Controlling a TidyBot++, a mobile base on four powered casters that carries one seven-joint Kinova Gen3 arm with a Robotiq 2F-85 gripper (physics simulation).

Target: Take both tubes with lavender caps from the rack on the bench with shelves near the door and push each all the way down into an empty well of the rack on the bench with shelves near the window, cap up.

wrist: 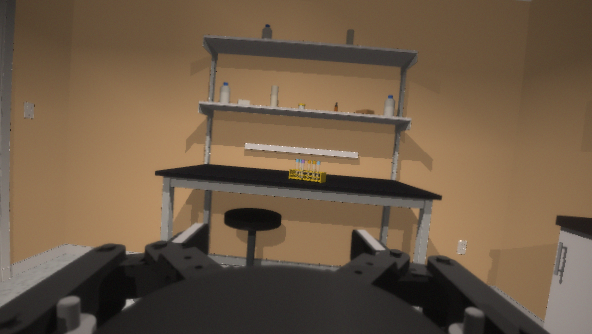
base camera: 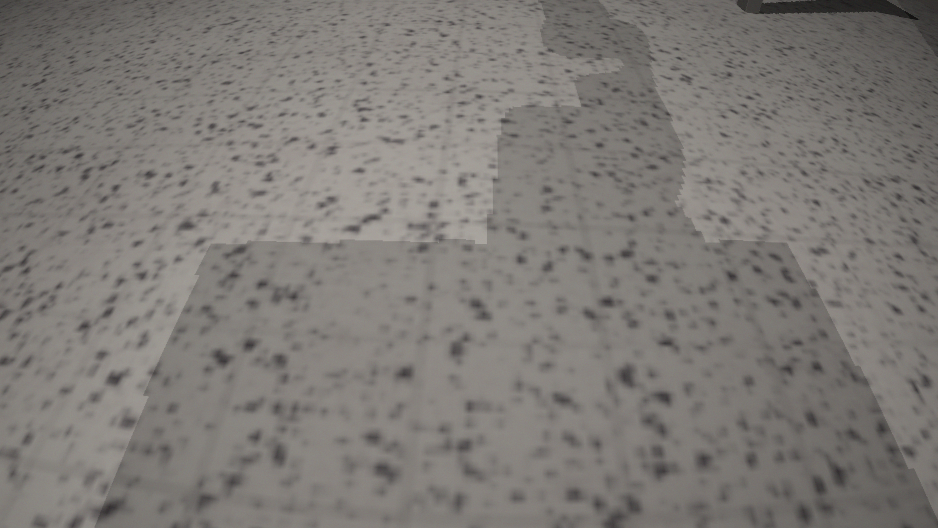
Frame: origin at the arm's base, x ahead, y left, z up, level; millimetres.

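Seen in the pictures: gripper, fingertip midpoint: (wrist: 280,242).
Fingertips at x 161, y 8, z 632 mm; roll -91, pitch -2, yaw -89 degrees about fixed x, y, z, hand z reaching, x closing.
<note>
Offsets run from my fingertips to a thing's top centre. "spot": to the spot under its first point. Level surfaces: height alone.
In the wrist view a yellow rack {dx +1388, dy -115, dz -57 mm} (wrist: 307,176) stands on the black top of a bench with shelves {dz -115 mm} (wrist: 225,174), a little right of the picture's middle. Several tubes with small coloured caps stand upright in it, light blue and yellow ones among them. One cap {spot: dx +1360, dy -83, dz -4 mm} (wrist: 303,161) toward the left looks purple or lavender; the tubes are too small to tell apart surely. My gripper (wrist: 280,242) is open, with nothing between its fingers, and is far from the bench. The other bench's rack does not show.
A black round stool {dx +1493, dy +197, dz -369 mm} (wrist: 252,219) stands in front of the bench at left of centre. Bottles and small jars stand on the shelves (wrist: 310,114). A white cabinet (wrist: 575,280) with a dark top is at the right edge. The base camera shows speckled floor {dz -1029 mm} (base camera: 328,163) with shadows.
</note>
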